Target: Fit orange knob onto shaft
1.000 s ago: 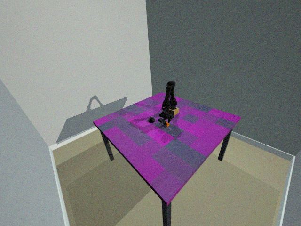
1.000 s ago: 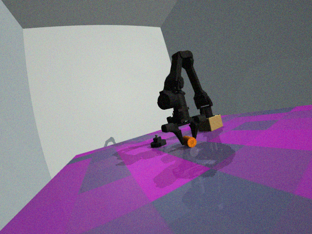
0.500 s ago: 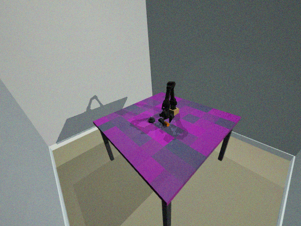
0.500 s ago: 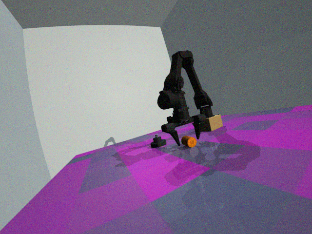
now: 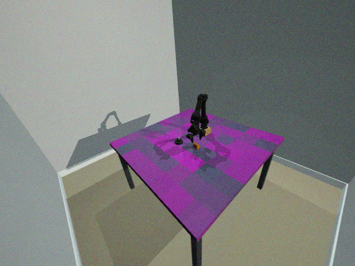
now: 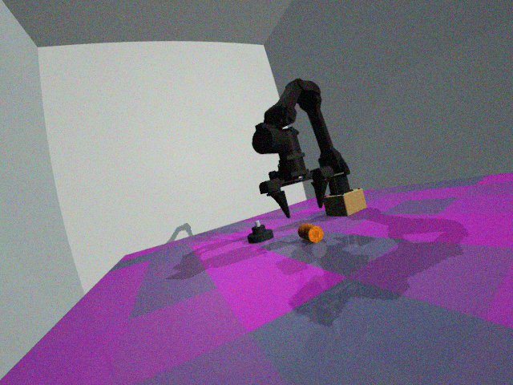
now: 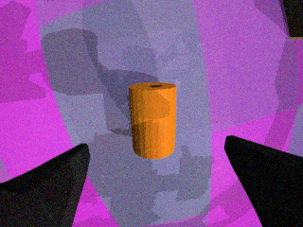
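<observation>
Right now my gripper tip is 5 cm above the orange knob and 1 cm to the right of it. The rest, counted from my gripper tip: round pedestal 18 cm to the right, 8 cm ahead, 4 cm below.
</observation>
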